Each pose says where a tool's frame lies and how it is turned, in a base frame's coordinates. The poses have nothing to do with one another.
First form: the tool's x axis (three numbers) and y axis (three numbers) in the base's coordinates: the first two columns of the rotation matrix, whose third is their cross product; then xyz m.
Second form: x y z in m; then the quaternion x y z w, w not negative. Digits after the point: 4 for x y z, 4 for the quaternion.
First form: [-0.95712, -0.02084, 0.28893, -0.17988, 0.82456, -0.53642, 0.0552, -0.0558, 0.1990]
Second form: [0.0552, -0.0558, 0.1990, 0.0531, -0.9453, 0.2914, 0.1365]
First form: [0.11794, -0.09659, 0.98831, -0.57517, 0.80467, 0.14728, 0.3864, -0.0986, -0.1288]
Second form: [0.3864, -0.0986, -0.1288, 0.2617, -0.6418, 0.1708, 0.7003]
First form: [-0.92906, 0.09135, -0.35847, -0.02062, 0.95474, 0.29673, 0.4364, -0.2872, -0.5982]
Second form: [0.4364, -0.2872, -0.5982, 0.0182, 0.9707, 0.1493, 0.1875]
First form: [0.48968, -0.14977, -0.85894, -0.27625, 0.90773, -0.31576, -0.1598, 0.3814, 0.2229]
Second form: [-0.1598, 0.3814, 0.2229, -0.2114, 0.5037, 0.0378, 0.8367]
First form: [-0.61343, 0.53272, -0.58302, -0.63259, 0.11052, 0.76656, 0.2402, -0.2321, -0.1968]
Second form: [0.2402, -0.2321, -0.1968, -0.0414, 0.6031, 0.6656, 0.4377]
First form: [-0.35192, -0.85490, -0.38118, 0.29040, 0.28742, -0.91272, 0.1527, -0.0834, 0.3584]
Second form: [0.1527, -0.0834, 0.3584, -0.2311, 0.6108, -0.5504, 0.5202]
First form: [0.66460, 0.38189, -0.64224, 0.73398, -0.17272, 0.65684, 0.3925, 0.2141, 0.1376]
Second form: [0.3925, 0.2141, 0.1376, 0.7471, 0.3734, -0.1681, 0.5236]
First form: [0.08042, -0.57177, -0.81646, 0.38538, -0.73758, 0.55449, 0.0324, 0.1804, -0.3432]
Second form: [0.0324, 0.1804, -0.3432, 0.6436, -0.0724, -0.6742, 0.3549]
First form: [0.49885, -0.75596, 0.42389, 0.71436, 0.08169, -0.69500, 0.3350, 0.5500, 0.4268]
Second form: [0.3350, 0.5500, 0.4268, -0.4573, 0.0227, -0.5001, 0.7351]
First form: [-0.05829, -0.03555, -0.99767, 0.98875, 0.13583, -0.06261, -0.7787, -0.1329, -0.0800]
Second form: [-0.7787, -0.1329, -0.0800, 0.4412, 0.5401, -0.4873, 0.5255]
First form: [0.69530, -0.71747, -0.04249, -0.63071, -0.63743, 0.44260, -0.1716, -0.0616, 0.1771]
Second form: [-0.1716, -0.0616, 0.1771, 0.8984, -0.3752, -0.1077, 0.2013]
